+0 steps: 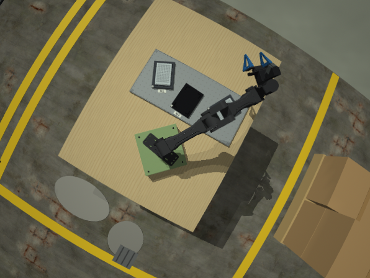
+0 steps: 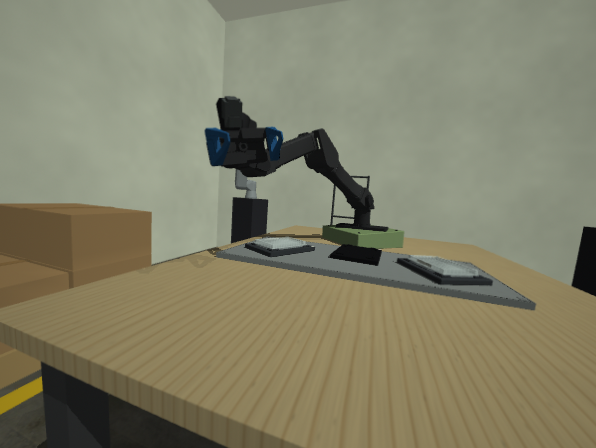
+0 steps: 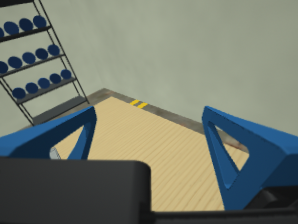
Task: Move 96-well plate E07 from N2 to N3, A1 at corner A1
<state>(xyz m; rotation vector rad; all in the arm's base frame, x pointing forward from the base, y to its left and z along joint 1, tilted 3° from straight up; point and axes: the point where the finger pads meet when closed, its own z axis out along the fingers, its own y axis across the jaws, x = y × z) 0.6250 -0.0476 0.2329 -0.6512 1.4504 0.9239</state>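
Now: the black nest N2 230 mm behind my hand, 80 mm to the right of it and 240 mm below it. The rest, counted from my hand: black nest N3: 330 mm behind, 120 mm to the left, 240 mm below; N2 label: 330 mm behind, 50 mm to the right, 250 mm below; N1 label: 380 mm behind, 260 mm to the left, 250 mm below.
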